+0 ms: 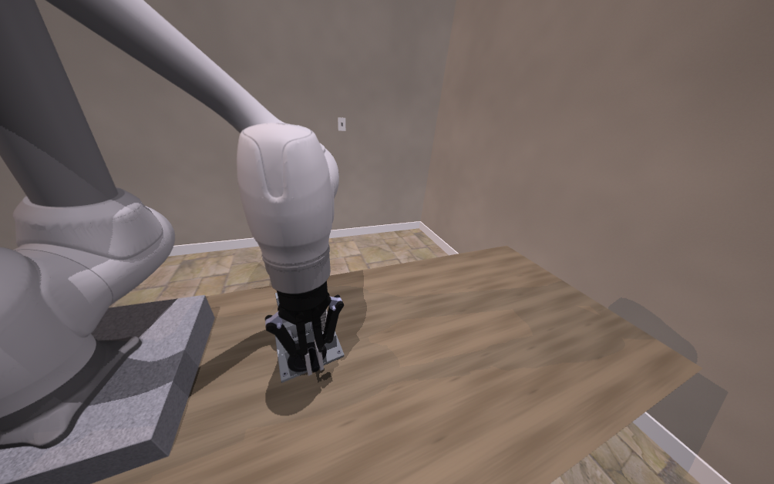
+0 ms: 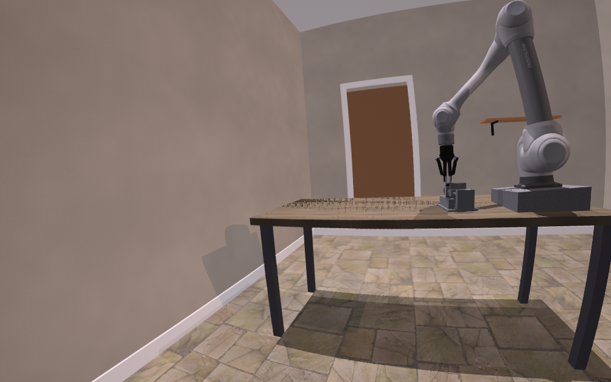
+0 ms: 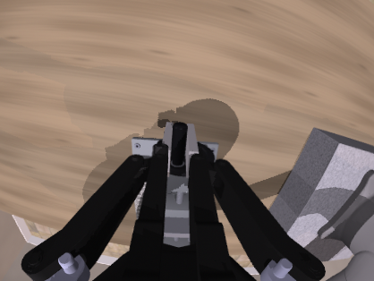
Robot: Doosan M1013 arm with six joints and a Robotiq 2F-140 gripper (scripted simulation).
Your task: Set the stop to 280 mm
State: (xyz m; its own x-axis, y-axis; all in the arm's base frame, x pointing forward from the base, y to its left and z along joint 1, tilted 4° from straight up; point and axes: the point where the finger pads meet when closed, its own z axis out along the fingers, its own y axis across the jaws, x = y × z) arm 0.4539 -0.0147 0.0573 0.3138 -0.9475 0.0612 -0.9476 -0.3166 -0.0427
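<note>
The handwheel lies 2 cm to the left of my hand, 2 cm below it and 1 cm behind it.
</note>
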